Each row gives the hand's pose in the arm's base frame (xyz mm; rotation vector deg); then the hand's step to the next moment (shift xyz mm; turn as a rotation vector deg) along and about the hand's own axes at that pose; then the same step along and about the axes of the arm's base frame.
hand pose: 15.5 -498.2 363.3 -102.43 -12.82 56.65
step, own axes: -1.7 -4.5 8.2 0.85 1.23 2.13
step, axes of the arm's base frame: -5.6 6.7 3.7 -1.32 1.40 -1.75
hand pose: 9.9 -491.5 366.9 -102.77 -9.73 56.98
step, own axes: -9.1 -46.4 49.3 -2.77 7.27 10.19
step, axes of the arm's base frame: -25.1 51.5 37.2 -11.17 2.45 -5.79
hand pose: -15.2 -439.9 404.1 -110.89 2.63 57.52
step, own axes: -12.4 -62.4 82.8 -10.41 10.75 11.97
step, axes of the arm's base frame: -34.7 92.9 32.8 -18.79 -0.88 -3.65
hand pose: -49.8 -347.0 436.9 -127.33 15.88 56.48
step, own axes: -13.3 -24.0 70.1 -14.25 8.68 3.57
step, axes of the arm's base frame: -38.9 63.3 -12.2 -15.71 -5.19 4.19
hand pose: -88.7 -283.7 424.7 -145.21 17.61 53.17
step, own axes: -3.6 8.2 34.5 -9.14 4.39 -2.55
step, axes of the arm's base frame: -24.9 8.8 -23.9 -6.95 -4.51 6.38
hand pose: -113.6 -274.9 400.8 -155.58 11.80 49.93
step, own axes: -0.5 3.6 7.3 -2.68 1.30 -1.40
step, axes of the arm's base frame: -5.2 -1.2 -6.2 -1.68 -1.53 2.38
